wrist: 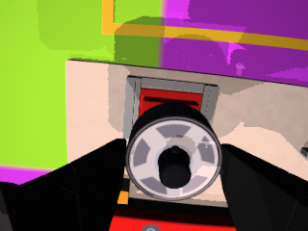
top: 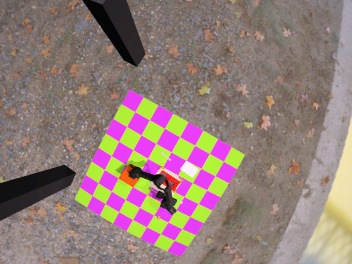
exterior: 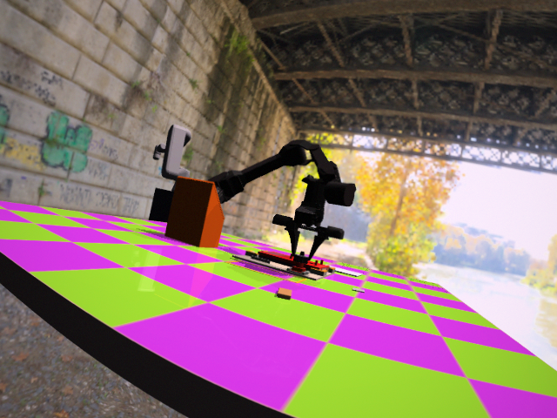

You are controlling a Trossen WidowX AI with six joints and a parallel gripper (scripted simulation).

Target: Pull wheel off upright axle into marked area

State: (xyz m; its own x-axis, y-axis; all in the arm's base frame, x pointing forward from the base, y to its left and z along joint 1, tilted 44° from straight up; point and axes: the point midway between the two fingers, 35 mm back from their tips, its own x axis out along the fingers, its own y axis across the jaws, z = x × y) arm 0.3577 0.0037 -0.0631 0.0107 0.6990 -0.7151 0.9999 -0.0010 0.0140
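The wheel is right at my gripper tip. The rest, counted from my gripper tip: brown block: 6 cm ahead, 28 cm to the right, 4 cm below; white sheet: 7 cm ahead, 31 cm to the left, 4 cm below; upright post: 1 cm below.
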